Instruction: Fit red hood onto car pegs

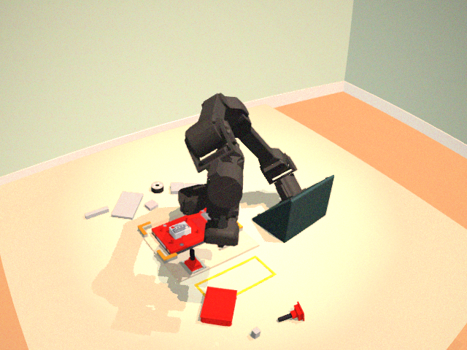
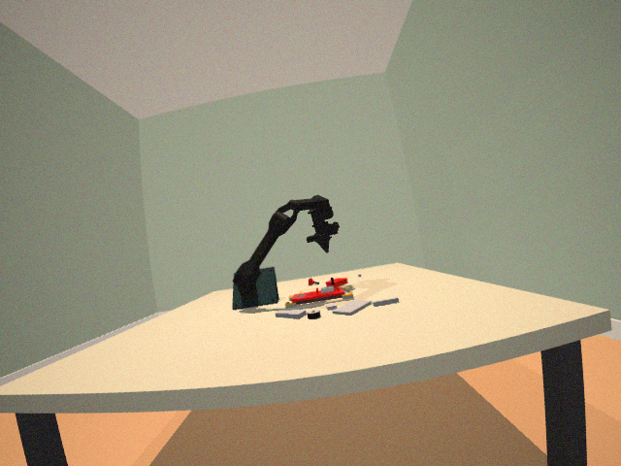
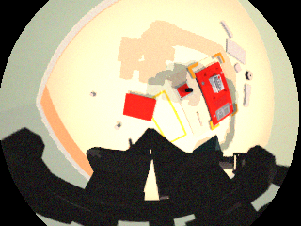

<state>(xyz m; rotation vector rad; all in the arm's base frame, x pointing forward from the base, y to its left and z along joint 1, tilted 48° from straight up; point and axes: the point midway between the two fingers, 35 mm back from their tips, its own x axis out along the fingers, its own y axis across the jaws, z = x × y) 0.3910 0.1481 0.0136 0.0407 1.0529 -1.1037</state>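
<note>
My gripper tip is now 150 mm above the red hood, 30 mm to the right of it and 30 mm short of it. The rest, counted from my gripper tip: black wheel (440 mm to the right, 160 mm below, 160 mm behind); then grey engine block (210 mm to the right, 140 mm below, 70 mm behind).
</note>
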